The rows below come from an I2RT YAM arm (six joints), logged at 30 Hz.
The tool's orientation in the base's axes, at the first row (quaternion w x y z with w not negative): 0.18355, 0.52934, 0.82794, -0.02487
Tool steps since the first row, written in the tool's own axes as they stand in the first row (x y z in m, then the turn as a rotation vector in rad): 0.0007, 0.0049, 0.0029, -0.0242, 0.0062, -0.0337; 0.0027, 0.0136, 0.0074, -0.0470, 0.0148, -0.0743; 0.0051, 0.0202, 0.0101, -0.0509, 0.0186, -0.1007; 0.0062, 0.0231, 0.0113, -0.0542, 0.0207, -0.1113; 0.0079, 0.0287, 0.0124, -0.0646, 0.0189, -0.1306; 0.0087, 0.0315, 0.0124, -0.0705, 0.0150, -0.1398; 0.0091, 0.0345, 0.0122, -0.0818, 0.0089, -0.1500; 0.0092, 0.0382, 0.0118, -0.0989, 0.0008, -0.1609; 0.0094, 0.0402, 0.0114, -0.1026, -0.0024, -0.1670; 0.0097, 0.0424, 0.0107, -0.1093, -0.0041, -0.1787; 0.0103, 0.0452, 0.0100, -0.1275, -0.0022, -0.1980; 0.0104, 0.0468, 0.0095, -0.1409, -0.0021, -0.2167
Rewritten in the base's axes. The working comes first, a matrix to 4 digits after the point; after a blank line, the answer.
The tool's axes in the first row as the columns of a matrix, in the base's axes (used below as rounded here):
-0.3722, 0.8857, 0.2776
0.8674, 0.4384, -0.2355
-0.3303, 0.1531, -0.9314

0.0049, 0.0021, -0.0022, 0.0051, -0.0103, 0.0403; 0.0131, 0.0066, -0.0057, 0.0100, -0.0168, 0.0870; 0.0188, 0.0109, -0.0080, 0.0075, -0.0123, 0.1135; 0.0213, 0.0128, -0.0090, 0.0076, -0.0117, 0.1247; 0.0259, 0.0165, -0.0098, 0.0045, -0.0170, 0.1459; 0.0281, 0.0184, -0.0096, 0.0007, -0.0217, 0.1558; 0.0306, 0.0201, -0.0091, -0.0033, -0.0317, 0.1681; 0.0337, 0.0219, -0.0082, -0.0071, -0.0475, 0.1827; 0.0353, 0.0231, -0.0076, -0.0103, -0.0507, 0.1891; 0.0369, 0.0245, -0.0067, -0.0126, -0.0545, 0.2019; 0.0390, 0.0264, -0.0058, -0.0095, -0.0649, 0.2262; 0.0402, 0.0273, -0.0051, -0.0096, -0.0721, 0.2481
